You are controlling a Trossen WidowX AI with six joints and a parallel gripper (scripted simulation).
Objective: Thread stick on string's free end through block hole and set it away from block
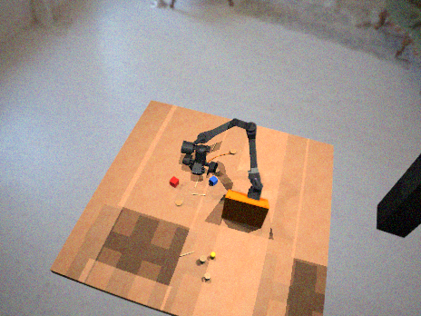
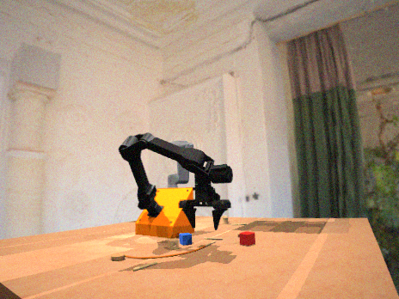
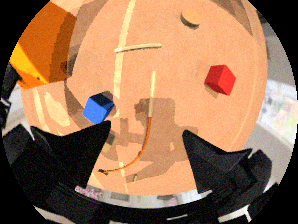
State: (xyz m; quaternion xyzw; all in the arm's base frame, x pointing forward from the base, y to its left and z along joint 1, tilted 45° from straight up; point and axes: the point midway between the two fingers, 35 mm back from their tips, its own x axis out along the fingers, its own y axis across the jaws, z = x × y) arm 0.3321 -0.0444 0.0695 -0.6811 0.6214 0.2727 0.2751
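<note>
Right now the thin wooden stick is 60 mm below my gripper tip and 20 mm to the left of it. Round my gripper tip: small wooden block 80 mm to the right, 80 mm behind, 40 mm below; red cube 120 mm ahead, 90 mm to the left, 40 mm below; blue cube 80 mm behind, 40 mm below.
</note>
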